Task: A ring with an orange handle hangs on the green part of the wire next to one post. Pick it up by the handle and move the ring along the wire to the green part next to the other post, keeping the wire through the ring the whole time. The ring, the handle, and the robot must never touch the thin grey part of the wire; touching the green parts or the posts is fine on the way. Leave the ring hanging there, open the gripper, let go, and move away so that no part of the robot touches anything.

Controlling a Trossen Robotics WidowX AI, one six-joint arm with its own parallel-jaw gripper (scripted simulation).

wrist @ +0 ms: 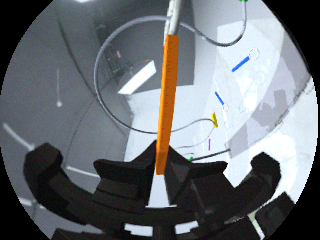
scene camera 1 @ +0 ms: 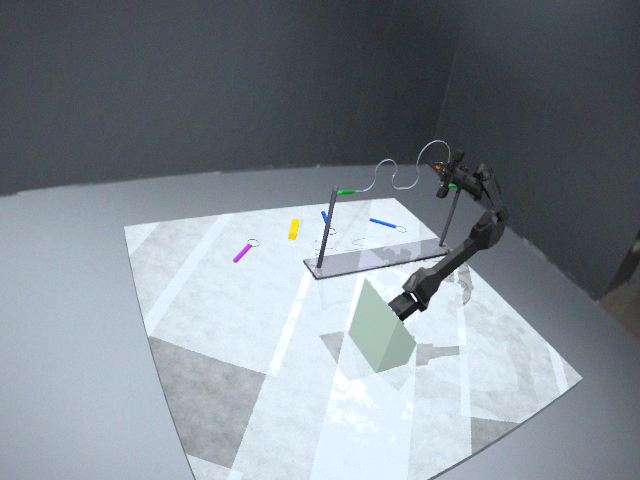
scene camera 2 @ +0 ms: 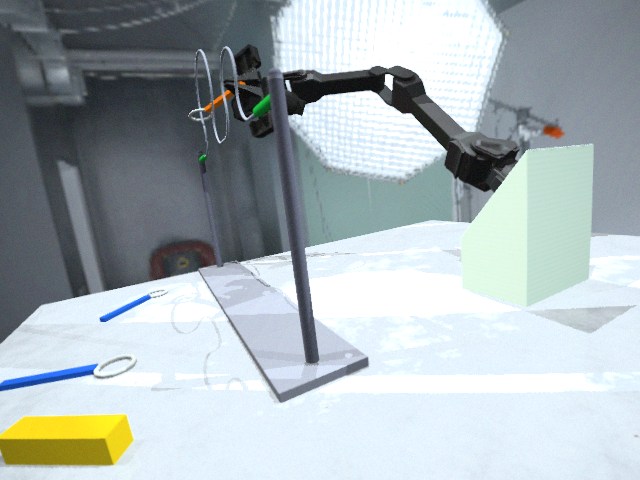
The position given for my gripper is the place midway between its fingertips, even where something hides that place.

I see my gripper [scene camera 2: 224, 82].
My gripper is seen too in the wrist view [wrist: 158, 142] and in scene camera 1 [scene camera 1: 429, 162].
